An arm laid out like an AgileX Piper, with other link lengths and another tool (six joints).
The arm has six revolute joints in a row. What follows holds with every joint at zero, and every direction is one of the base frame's.
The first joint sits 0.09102 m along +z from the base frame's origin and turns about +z.
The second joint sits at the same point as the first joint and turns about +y.
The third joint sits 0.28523 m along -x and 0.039 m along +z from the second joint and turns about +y.
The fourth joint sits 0.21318 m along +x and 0.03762 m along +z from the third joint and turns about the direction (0.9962, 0, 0.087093).
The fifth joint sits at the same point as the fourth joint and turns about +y.
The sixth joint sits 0.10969 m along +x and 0.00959 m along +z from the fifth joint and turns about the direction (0.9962, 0, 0.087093).
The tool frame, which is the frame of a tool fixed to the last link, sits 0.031 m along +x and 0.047 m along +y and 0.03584 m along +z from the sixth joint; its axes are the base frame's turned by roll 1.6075, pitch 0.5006 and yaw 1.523 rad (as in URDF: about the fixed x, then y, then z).
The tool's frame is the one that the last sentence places.
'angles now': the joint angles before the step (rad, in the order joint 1, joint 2, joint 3, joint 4, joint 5, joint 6). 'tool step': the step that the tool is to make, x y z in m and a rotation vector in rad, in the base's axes. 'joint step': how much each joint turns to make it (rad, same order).
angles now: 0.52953 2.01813 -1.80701 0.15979 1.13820 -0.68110
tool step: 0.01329 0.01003 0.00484 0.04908 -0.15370 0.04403
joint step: 0.01116 0.00075 -0.00005 -0.01094 -0.15178 -0.05959
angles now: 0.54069 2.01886 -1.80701 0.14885 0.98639 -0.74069
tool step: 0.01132 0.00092 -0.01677 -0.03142 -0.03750 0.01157
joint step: 0.00002 0.03996 -0.00368 -0.03936 -0.05119 -0.01408
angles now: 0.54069 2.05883 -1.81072 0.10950 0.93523 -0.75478
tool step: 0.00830 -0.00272 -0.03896 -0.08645 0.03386 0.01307
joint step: 0.00000 0.07946 0.00002 -0.05667 -0.00579 -0.00248
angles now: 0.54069 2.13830 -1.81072 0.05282 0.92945 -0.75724
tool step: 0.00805 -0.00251 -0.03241 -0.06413 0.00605 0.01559
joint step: 0.00000 0.06776 0.00003 -0.05282 -0.02954 -0.00219
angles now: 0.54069 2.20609 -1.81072 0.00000 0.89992 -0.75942
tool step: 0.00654 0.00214 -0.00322 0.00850 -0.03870 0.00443
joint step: 0.00000 0.01102 -0.00152 -0.01338 -0.04706 -0.00002
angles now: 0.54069 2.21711 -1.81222 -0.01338 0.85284 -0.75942
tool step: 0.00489 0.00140 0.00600 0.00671 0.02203 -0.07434
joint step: 0.00000 0.00687 -0.04100 -0.01550 0.05097 0.08431
